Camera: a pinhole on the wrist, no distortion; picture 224 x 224 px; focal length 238.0 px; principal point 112.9 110.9 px. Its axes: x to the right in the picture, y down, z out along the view. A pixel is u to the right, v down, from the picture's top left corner.
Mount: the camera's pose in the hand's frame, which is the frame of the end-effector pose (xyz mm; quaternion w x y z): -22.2 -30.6 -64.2 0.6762 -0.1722 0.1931 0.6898
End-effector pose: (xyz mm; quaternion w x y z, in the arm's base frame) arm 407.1 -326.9 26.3 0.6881 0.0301 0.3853 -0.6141
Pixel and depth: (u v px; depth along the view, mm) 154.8 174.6 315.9
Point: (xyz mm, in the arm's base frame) 654.7 -296.5 137.5
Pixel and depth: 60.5 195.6 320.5
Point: 596.3 -336.2 246.3
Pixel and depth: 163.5 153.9 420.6
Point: 761.4 -322.8 148.1
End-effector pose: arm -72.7 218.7 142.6 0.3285 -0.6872 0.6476 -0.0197
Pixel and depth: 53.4 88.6 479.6
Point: 26.1 365.3 -243.3
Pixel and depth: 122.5 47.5 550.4
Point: -103.8 278.6 -348.9
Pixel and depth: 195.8 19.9 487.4
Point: -241.8 197.7 -307.4
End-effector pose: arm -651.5 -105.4 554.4 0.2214 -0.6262 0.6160 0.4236
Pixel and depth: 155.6 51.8 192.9
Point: -768.9 -69.1 508.8
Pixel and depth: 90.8 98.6 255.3
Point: -767.9 19.5 483.6
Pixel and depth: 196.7 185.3 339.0
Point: -912.7 70.7 618.1
